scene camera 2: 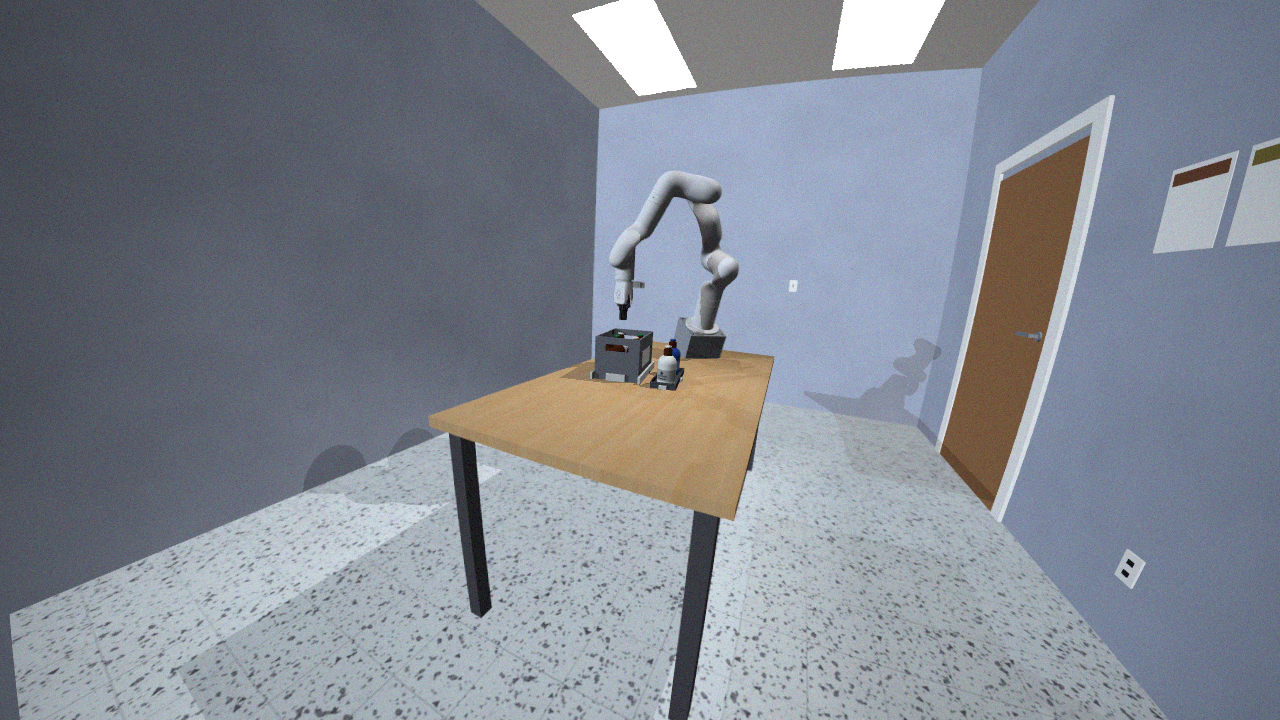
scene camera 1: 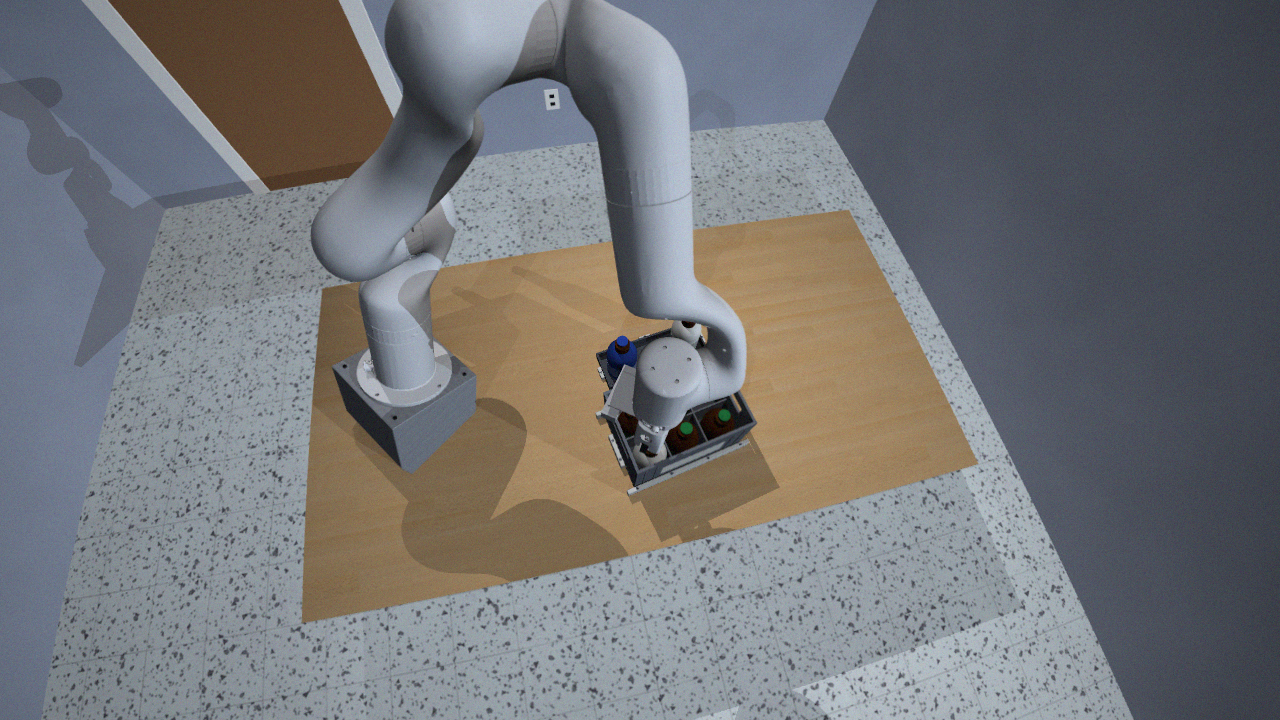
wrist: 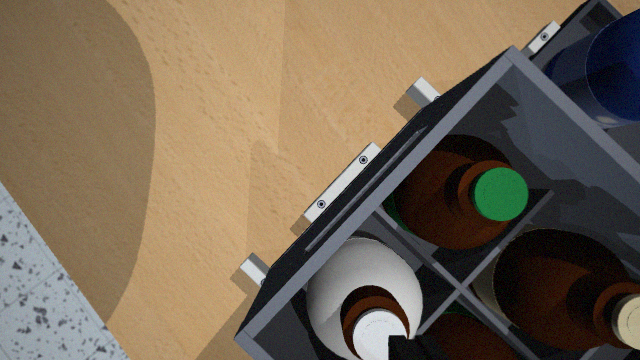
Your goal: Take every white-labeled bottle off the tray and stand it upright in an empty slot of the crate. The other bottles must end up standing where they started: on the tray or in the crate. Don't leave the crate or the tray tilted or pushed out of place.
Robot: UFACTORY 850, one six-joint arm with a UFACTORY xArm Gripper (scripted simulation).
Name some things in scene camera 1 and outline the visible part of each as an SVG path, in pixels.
A blue bottle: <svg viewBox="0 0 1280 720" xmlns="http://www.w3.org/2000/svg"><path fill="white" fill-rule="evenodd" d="M626 336L619 336L607 349L607 370L610 376L616 380L624 364L635 369L637 365L636 346Z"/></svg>
